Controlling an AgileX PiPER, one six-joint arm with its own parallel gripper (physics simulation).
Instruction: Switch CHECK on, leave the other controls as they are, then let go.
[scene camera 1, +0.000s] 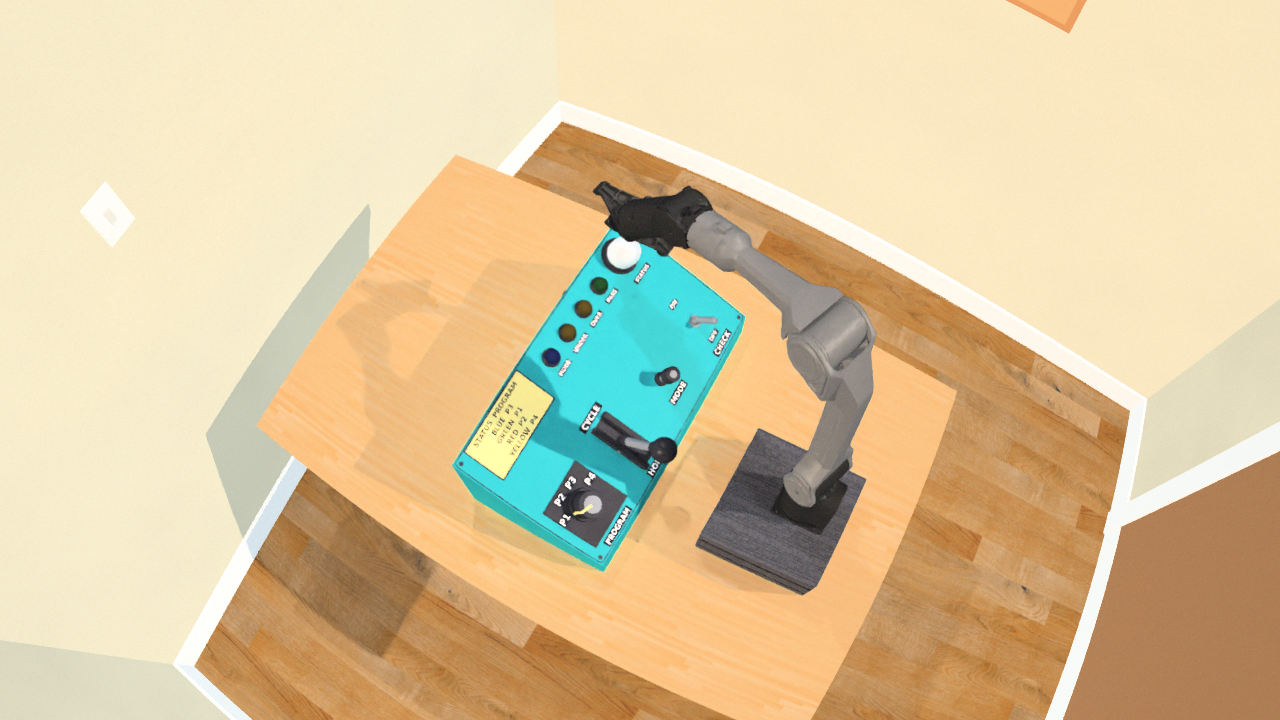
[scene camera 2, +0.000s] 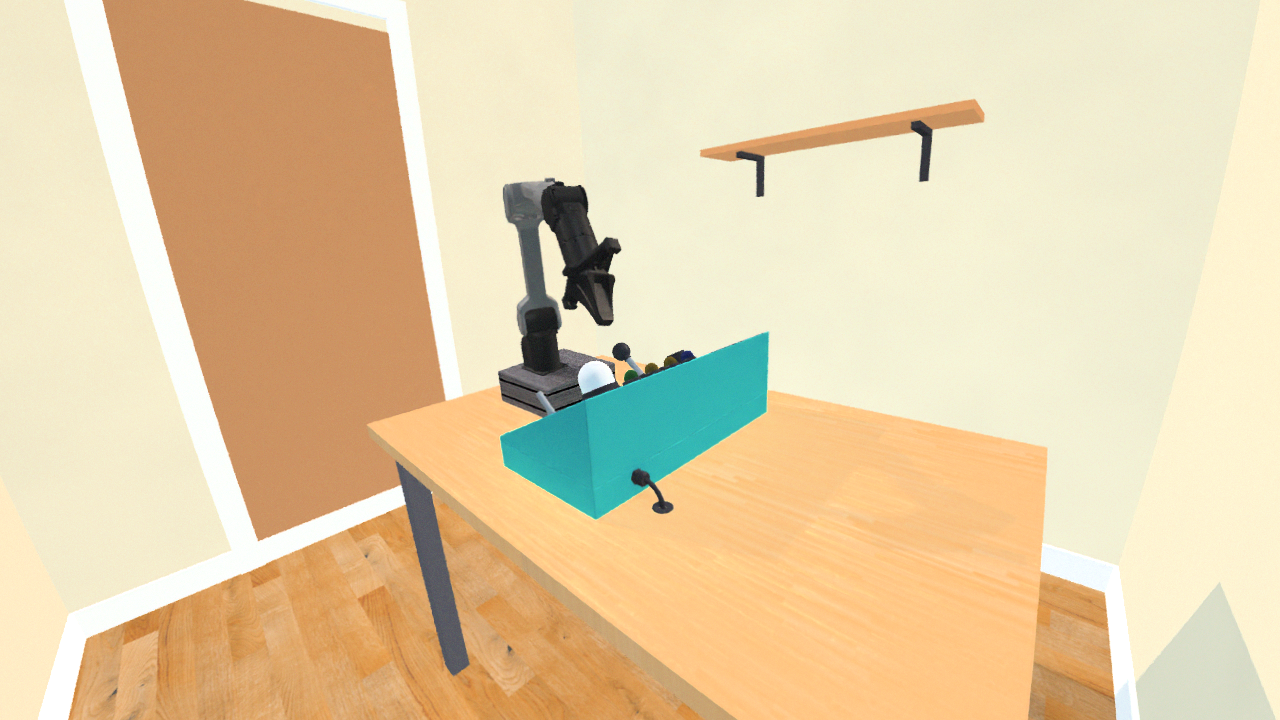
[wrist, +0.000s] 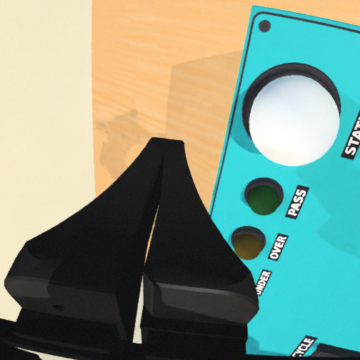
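The CHECK toggle (scene camera 1: 707, 320) (scene camera 2: 546, 403) is a small grey lever on the turquoise panel (scene camera 1: 640, 313) (scene camera 2: 680, 425). In scene view 1 it stands between its ON and OFF labels and leans toward the OFF side; it does not show in the wrist view. My gripper (scene camera 1: 612, 223) (scene camera 2: 606, 320) (wrist: 165, 157) is shut and empty. It hangs above the panel's STATUS end, close to the white STATUS lamp (scene camera 1: 622, 254) (scene camera 2: 595, 377) (wrist: 294, 120) in scene view 1, apart from the toggle.
The panel also carries the MODE knob (scene camera 1: 670, 375), the black-knobbed CYCLE lever (scene camera 1: 662, 449) (scene camera 2: 621, 351) and the PROGRAM dial (scene camera 1: 588, 505). Small lamps, including PASS (wrist: 264, 197) and OVER (wrist: 248, 244), line its upper edge. A black cable (scene camera 2: 659, 492) leaves its rear.
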